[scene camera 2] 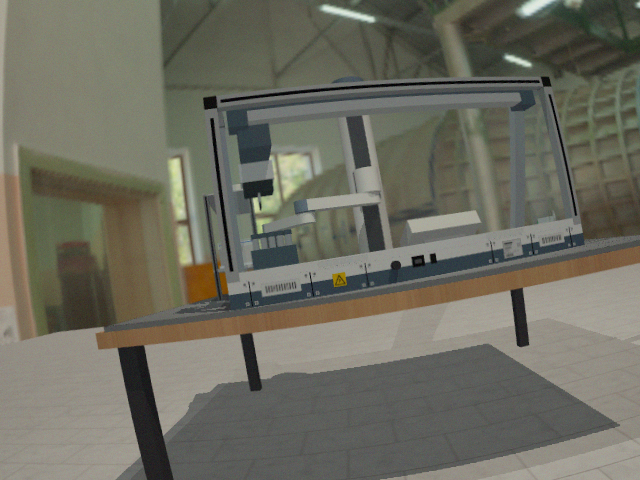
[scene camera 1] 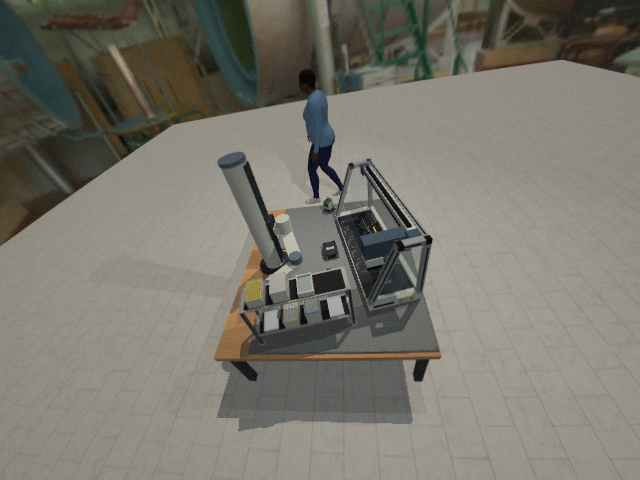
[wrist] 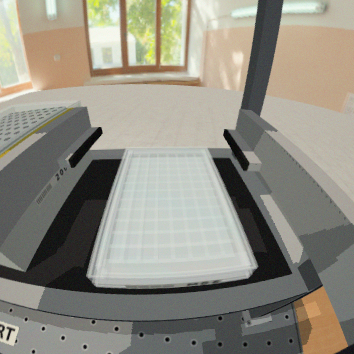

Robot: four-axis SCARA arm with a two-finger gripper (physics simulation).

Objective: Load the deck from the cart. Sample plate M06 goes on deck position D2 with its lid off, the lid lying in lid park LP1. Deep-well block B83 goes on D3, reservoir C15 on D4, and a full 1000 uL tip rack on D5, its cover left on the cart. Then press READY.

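Observation:
A clear-lidded plate (scene camera 1: 270, 320) (wrist: 170, 215) lies on the lower shelf of the cart (scene camera 1: 297, 328); its label is too blurred to read surely. My gripper (wrist: 161, 118) is open and empty, its black fingertips apart on both sides of the plate's far end, touching neither side. The gripper is hidden in scene camera 1. A yellow-rimmed tip rack marked 200 (scene camera 1: 290, 312) (wrist: 40, 175) stands beside the plate. The upper shelf holds a yellow tip rack (scene camera 1: 253, 291), a tall white block (scene camera 1: 278, 288) and a pale framed tray (scene camera 1: 305, 284). B83 and C15 cannot be identified by label.
The framed deck instrument (scene camera 1: 393, 198) (scene camera 2: 382, 101) stands beside the cart. A blue-topped rack (scene camera 1: 311, 305) and another white plate (scene camera 1: 335, 306) share the lower shelf. A dark post (wrist: 260, 60) rises behind the right finger. A dark holder (scene camera 1: 329, 249) sits on the table.

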